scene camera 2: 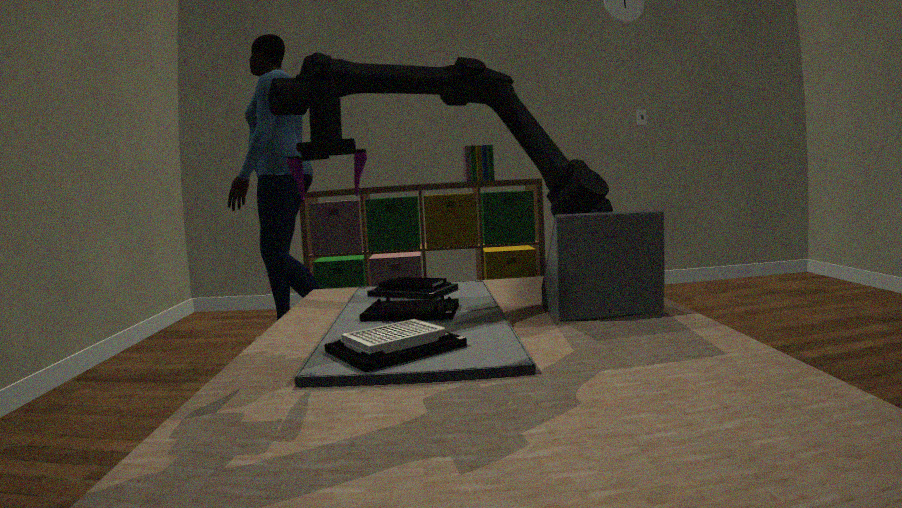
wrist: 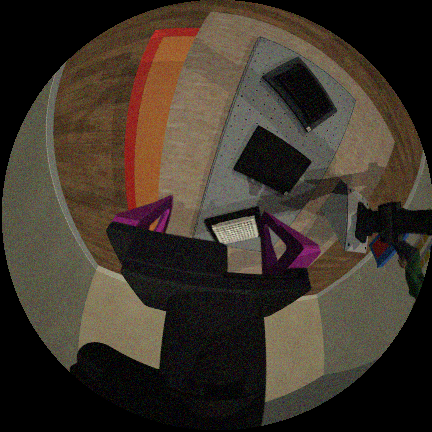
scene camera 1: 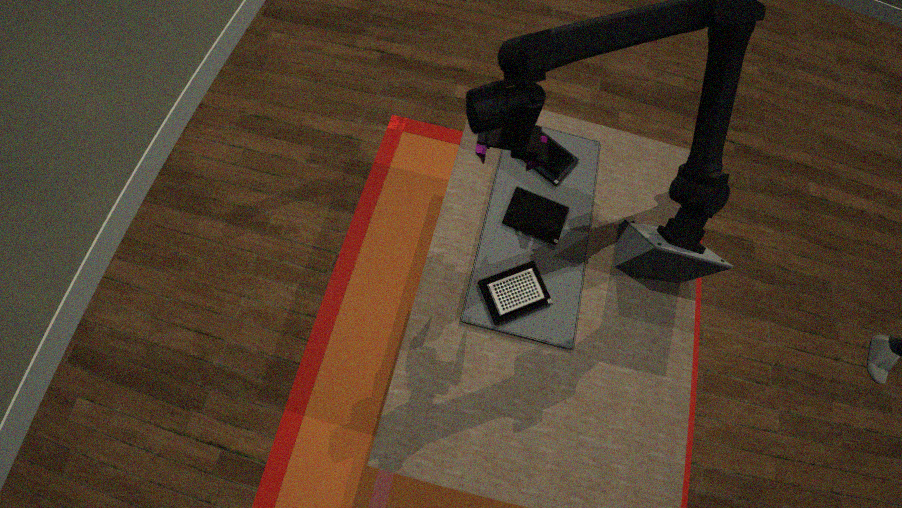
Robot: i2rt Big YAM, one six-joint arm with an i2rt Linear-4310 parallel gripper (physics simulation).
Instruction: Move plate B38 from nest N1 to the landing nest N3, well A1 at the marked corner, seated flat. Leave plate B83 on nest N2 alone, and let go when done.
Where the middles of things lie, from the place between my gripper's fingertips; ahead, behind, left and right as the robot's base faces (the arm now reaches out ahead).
Right now my hand is 14 cm past the black holder with white grid (scene camera 2: 389, 338), 21 cm to the right of it and 20 cm above it.
